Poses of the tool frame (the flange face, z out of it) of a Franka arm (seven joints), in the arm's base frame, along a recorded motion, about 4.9 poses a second.
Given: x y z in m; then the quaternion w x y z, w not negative.
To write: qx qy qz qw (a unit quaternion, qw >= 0); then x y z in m. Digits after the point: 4 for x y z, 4 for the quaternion.
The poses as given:
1: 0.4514, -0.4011, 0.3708, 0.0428, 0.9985, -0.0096, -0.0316
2: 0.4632, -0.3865, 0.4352, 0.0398, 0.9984, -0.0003, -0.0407
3: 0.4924, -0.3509, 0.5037, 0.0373, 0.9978, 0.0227, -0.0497
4: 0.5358, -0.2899, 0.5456, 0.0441, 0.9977, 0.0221, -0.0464
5: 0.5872, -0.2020, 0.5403, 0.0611, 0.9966, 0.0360, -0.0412
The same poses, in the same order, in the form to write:
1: 0.9985, -0.0096, -0.0316, 0.0428, 0.4514, -0.4011, 0.3708
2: 0.9984, -0.0003, -0.0407, 0.0398, 0.4632, -0.3865, 0.4352
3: 0.9978, 0.0227, -0.0497, 0.0373, 0.4924, -0.3509, 0.5037
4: 0.9977, 0.0221, -0.0464, 0.0441, 0.5358, -0.2899, 0.5456
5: 0.9966, 0.0360, -0.0412, 0.0611, 0.5872, -0.2020, 0.5403
